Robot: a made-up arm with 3 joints.
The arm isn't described. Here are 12 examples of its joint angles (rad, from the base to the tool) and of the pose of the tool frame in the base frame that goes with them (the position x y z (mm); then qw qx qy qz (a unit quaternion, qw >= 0)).
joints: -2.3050 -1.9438 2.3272
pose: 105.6 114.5 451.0 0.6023 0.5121 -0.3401 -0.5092
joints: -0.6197 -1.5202 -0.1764
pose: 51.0 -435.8 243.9 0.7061 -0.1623 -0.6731 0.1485
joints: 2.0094 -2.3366 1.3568
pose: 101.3 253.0 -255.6 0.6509 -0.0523 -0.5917 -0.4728
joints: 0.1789 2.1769 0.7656
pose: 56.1 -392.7 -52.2 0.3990 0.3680 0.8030 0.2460
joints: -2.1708 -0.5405 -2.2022
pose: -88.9 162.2 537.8 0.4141 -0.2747 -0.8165 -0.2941
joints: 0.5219 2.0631 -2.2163
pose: 109.3 -479.7 -134.6 0.4195 -0.6828 0.4886 -0.3451
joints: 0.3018 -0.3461 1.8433
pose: -59.6 -321.5 -170.6 0.6093 -0.0461 -0.2209 0.7601
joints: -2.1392 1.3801 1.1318
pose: 21.5 204.7 362.2 0.6121 -0.4069 0.6208 -0.2726
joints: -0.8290 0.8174 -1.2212
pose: -25.2 -354.6 426.5 0.5964 -0.5114 0.0861 -0.6127
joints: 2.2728 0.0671 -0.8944
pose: -22.2 381.4 -314.5 0.3924 0.8114 0.4048 -0.1545
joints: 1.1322 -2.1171 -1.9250
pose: 124.8 -62.4 -502.0 0.1472 -0.7539 0.2047 0.6066
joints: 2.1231 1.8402 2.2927
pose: 71.5 127.1 -330.1 0.5114 -0.5713 0.3222 -0.5552
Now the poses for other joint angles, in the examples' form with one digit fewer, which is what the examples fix.
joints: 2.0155 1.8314 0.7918
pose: 43 187 -316 0.041 0.639 0.192 0.744
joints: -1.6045 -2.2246 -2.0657
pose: 142 -154 555 0.711 0.372 -0.593 0.066
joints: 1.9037 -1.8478 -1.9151
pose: 91 349 -387 0.330 -0.661 -0.135 0.660
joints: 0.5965 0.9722 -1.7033
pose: -37 -456 -221 0.660 -0.165 0.490 -0.545
